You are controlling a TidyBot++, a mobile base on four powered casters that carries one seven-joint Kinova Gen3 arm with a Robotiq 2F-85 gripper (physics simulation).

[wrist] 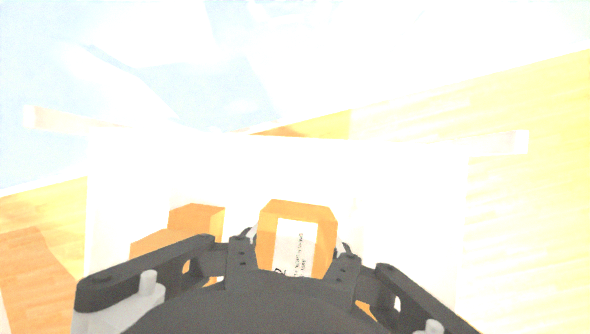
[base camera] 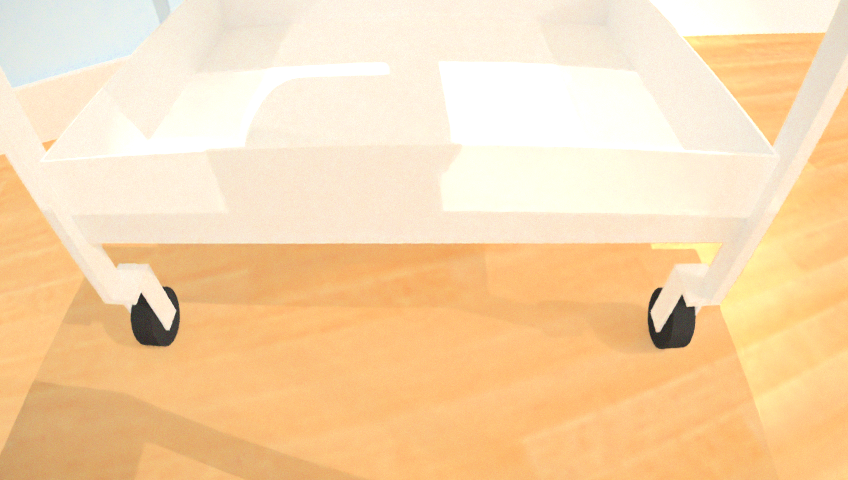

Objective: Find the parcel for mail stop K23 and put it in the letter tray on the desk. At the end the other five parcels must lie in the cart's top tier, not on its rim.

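Places are measured from the arm's base along level axes (x ahead, y left, z up), in centimetres.
Where they show: gripper, fingertip midpoint: (wrist: pixel 295 240).
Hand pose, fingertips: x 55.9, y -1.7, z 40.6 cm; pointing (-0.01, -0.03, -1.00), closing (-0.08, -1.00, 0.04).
Things, the pixels of their centre, and the offset from my fingertips. "spot": a spot on its surface instead. Level surfaces: height alone.
- orange parcel, body centre: (wrist: pixel 294 245) dx -0.1, dy +0.0, dz +0.8 cm
- cart's white top tier, surface height: dz -14.0 cm
- cart's lower tier, surface spot: (base camera: pixel 333 193) spot: dx -24.1, dy +6.2, dz -63.4 cm
My gripper (wrist: pixel 295 240) is shut on an orange parcel (wrist: pixel 298 211) at the lower middle of the wrist view. The parcel's white label faces the camera, but its stop code is mostly hidden by the gripper body. The held parcel is over the cart's white top tier (wrist: pixel 415 200), which is washed out by glare. Other orange parcels (wrist: pixel 192 218) show at the left, partly behind the left finger linkage. Small orange patches show through and beside both linkages. No K23 label can be read. The letter tray cannot be made out.
In the base camera view, the cart's lower tier (base camera: pixel 333 193) spans the frame between two slanting posts (base camera: pixel 797 118), above black casters (base camera: pixel 155 318) (base camera: pixel 672 321). In the wrist view, pale bar ends (wrist: pixel 520 142) stick out at both sides of the cart's far edge.
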